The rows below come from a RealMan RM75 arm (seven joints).
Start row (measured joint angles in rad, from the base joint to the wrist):
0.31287, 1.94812, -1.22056, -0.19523, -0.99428, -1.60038, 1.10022
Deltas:
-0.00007, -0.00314, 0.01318, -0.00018, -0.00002, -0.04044, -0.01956
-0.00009, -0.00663, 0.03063, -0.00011, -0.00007, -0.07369, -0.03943
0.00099, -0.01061, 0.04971, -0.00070, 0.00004, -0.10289, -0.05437
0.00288, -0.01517, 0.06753, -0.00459, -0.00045, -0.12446, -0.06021
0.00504, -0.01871, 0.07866, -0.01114, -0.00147, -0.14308, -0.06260
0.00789, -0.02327, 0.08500, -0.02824, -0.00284, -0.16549, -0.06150
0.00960, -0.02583, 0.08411, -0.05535, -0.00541, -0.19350, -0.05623
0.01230, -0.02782, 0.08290, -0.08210, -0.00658, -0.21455, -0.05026
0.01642, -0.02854, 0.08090, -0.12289, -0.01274, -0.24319, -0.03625
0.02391, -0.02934, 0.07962, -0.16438, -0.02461, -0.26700, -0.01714
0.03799, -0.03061, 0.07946, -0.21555, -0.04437, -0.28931, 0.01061
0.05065, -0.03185, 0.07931, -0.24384, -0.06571, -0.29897, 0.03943
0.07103, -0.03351, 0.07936, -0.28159, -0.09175, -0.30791, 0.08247
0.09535, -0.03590, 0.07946, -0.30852, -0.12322, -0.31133, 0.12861
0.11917, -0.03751, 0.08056, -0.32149, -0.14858, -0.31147, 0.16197
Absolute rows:
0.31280, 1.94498, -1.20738, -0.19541, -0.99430, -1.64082, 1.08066
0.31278, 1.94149, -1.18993, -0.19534, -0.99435, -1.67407, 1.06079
0.31386, 1.93751, -1.17085, -0.19593, -0.99424, -1.70327, 1.04585
0.31575, 1.93295, -1.15303, -0.19982, -0.99473, -1.72484, 1.04001
0.31791, 1.92941, -1.14190, -0.20637, -0.99575, -1.74346, 1.03762
0.32076, 1.92485, -1.13556, -0.22347, -0.99712, -1.76587, 1.03872
0.32247, 1.92229, -1.13645, -0.25058, -0.99969, -1.79388, 1.04399
0.32517, 1.92030, -1.13766, -0.27733, -1.00086, -1.81493, 1.04996
0.32929, 1.91958, -1.13966, -0.31812, -1.00702, -1.84357, 1.06397
0.33678, 1.91878, -1.14094, -0.35961, -1.01889, -1.86738, 1.08308
0.35086, 1.91751, -1.14110, -0.41078, -1.03865, -1.88969, 1.11083
0.36352, 1.91627, -1.14125, -0.43907, -1.05999, -1.89935, 1.13965
0.38390, 1.91461, -1.14120, -0.47682, -1.08603, -1.90829, 1.18269
0.40822, 1.91222, -1.14110, -0.50375, -1.11750, -1.91171, 1.22883
0.43204, 1.91061, -1.14000, -0.51672, -1.14286, -1.91185, 1.26219

